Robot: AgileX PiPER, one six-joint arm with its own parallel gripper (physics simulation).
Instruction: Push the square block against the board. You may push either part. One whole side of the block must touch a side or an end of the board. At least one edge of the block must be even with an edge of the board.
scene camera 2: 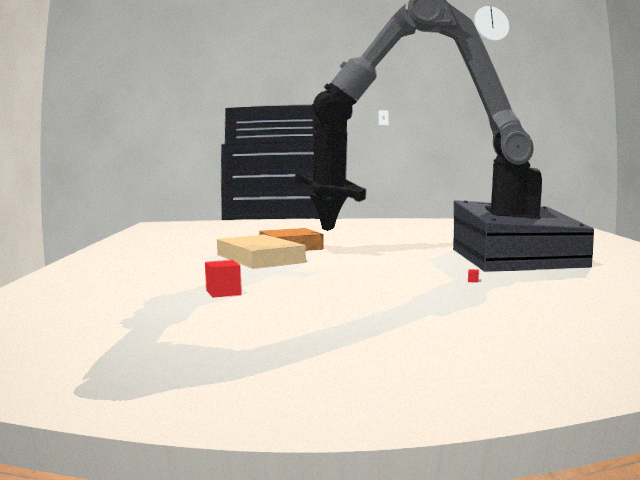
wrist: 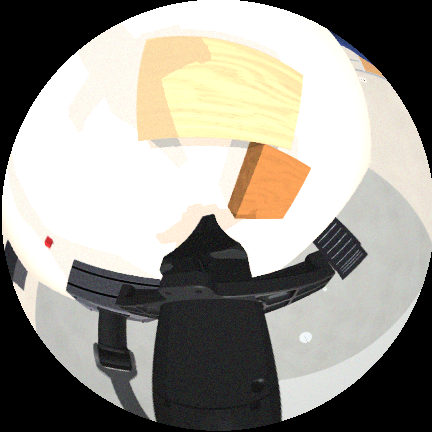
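The orange-brown square block (scene camera 2: 310, 241) (wrist: 277, 185) lies flat behind the pale wooden board (scene camera 2: 253, 243) (wrist: 230, 105). In the wrist view the block sits turned at an angle, with one corner at or very near the board's long side, close to the board's right end. Whether that corner touches is hard to tell. The block's sides are not parallel to the board's. In scene camera 2 the board hides part of the block. My gripper (scene camera 2: 327, 227) (wrist: 210, 221) is shut and empty, pointing down above the table, beside the block in the wrist view.
A red cube (scene camera 2: 223, 279) stands in front of the board in scene camera 2. A tiny red cube (scene camera 2: 473, 275) (wrist: 48, 242) lies near the arm's dark base (scene camera 2: 537, 253) (wrist: 100, 281). A dark drawer cabinet (scene camera 2: 268, 165) (wrist: 340, 247) stands behind the table.
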